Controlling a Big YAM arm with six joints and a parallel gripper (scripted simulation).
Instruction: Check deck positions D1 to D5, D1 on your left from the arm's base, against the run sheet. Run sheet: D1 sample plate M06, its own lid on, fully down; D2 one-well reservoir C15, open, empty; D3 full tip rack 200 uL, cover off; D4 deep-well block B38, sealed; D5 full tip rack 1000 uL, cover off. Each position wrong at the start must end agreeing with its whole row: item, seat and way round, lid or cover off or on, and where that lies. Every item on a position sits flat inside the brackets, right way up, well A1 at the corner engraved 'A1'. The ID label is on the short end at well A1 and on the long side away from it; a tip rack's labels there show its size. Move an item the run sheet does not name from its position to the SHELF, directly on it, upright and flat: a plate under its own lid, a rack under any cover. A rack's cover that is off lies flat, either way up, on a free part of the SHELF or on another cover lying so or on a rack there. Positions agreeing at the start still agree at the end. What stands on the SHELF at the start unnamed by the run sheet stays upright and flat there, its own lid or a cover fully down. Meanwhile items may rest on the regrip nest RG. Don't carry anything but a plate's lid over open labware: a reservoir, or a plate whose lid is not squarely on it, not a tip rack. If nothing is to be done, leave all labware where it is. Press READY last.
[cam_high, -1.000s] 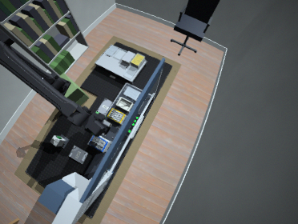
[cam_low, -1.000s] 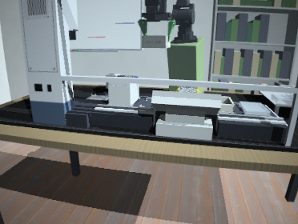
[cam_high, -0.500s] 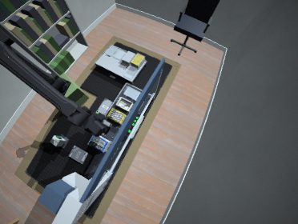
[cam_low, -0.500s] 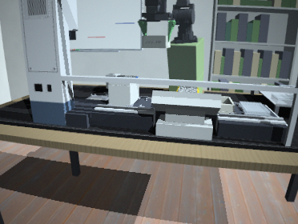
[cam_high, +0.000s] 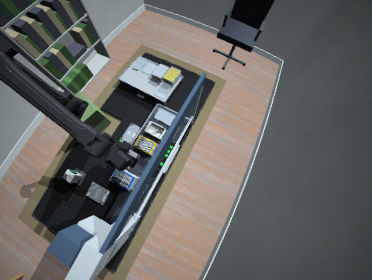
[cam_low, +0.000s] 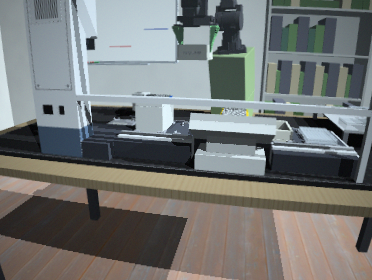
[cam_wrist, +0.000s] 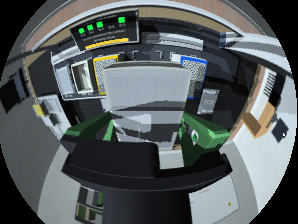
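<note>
The sealed block lies 10 mm below my hand. Also, from my hand: blue gantry beam: 220 mm above, 200 mm ahead, 60 mm to the left; then blue tip rack: 170 mm below, 130 mm to the right, 20 mm behind; then yellow tip rack: 200 mm below, 120 mm to the left, 20 mm ahead.
</note>
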